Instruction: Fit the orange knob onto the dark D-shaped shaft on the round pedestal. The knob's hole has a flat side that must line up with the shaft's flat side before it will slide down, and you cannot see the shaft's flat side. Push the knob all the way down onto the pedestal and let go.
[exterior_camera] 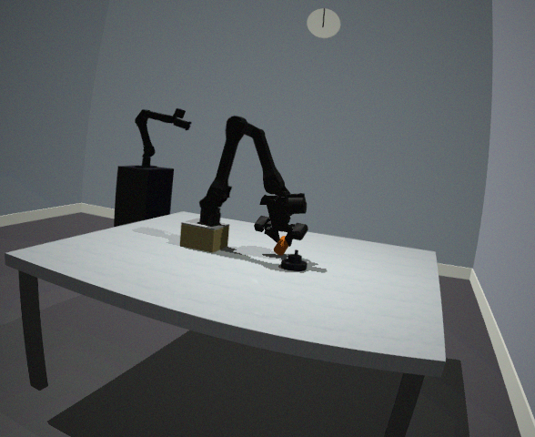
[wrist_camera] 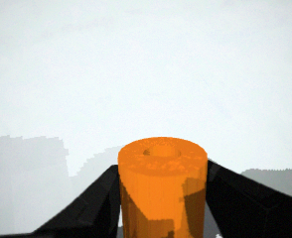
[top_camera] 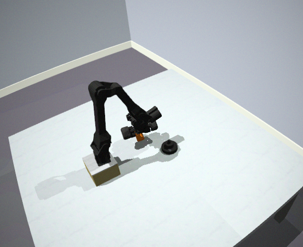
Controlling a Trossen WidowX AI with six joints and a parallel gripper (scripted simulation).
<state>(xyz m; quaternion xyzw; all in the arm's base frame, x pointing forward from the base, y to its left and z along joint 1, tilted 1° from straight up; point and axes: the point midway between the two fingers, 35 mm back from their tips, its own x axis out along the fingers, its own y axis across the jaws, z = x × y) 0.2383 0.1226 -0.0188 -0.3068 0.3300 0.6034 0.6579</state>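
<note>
My gripper tip is 110 mm short of the dark round pedestal and 160 mm to the left of it. Round my gripper tip: orange knob (20 mm to the right).
</note>
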